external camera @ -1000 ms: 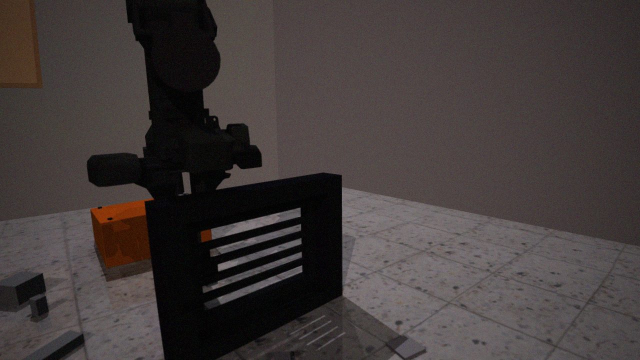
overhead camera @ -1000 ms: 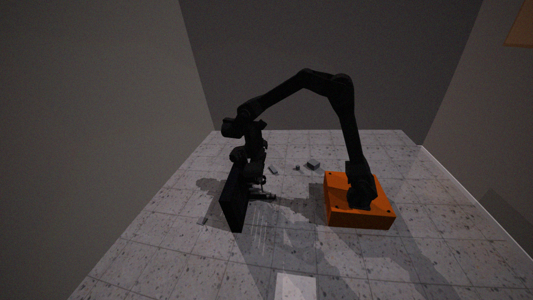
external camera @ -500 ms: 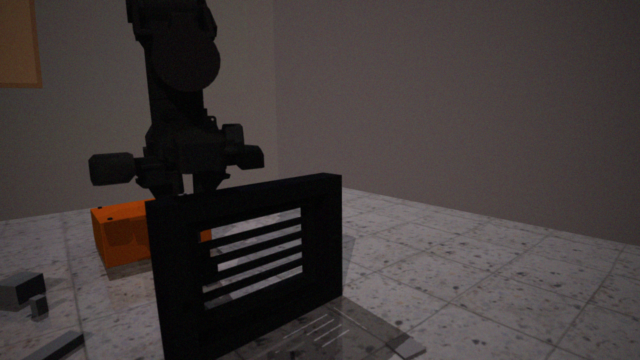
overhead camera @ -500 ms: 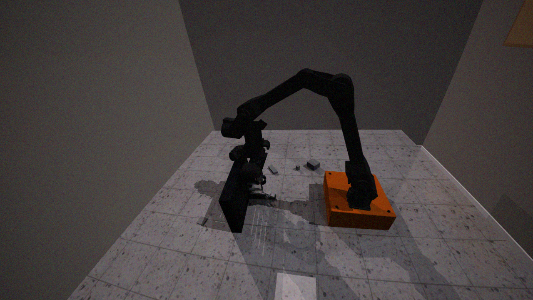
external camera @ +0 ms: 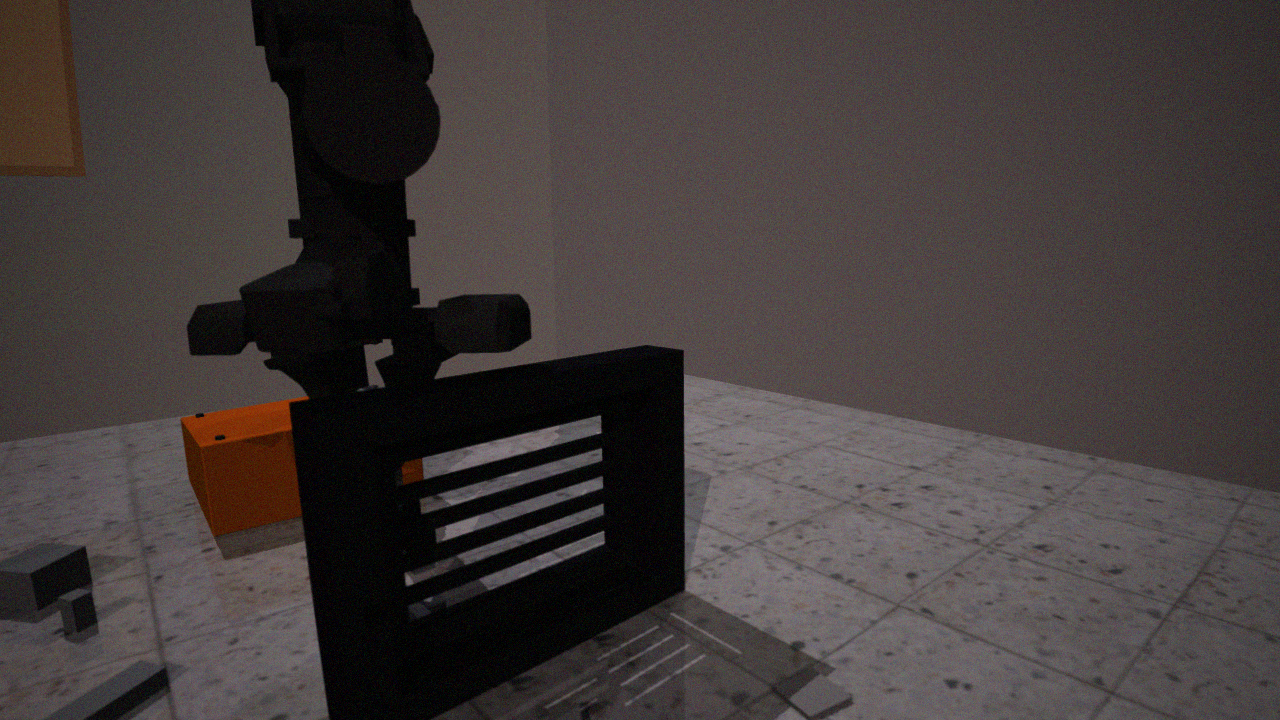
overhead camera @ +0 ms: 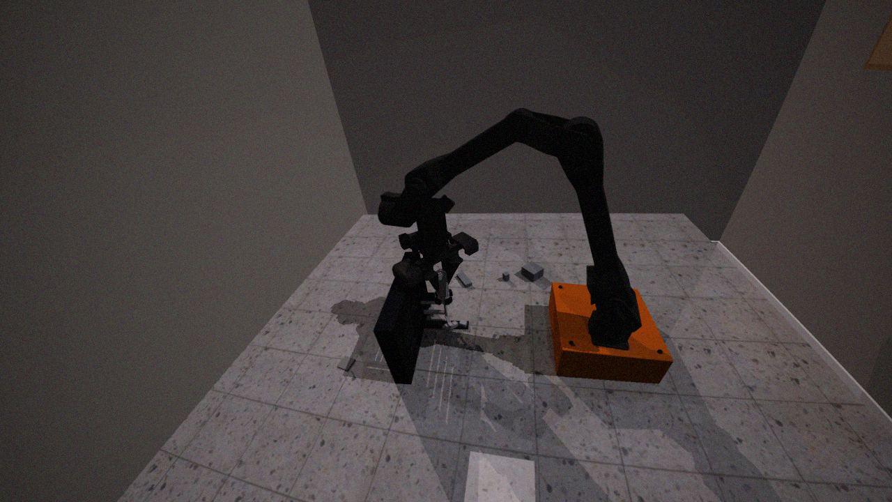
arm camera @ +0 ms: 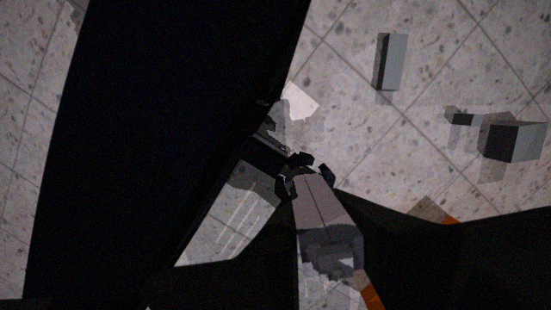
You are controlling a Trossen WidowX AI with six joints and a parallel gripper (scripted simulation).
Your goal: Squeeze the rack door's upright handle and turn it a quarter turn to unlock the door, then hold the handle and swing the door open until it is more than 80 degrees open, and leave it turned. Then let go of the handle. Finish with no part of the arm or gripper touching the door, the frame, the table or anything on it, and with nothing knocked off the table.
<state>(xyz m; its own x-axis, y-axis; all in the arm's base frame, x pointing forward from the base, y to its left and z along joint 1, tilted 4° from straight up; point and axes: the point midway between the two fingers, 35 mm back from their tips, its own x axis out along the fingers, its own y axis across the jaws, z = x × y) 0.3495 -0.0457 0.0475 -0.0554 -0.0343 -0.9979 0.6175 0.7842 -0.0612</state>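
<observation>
Right now the grey handle is 20 mm below my gripper tip. The rest, counted from my gripper tip: grey bar (10 mm behind, 150 mm to the right, 110 mm below); flat grey plate (190 mm ahead, 170 mm to the left, 110 mm below).
</observation>
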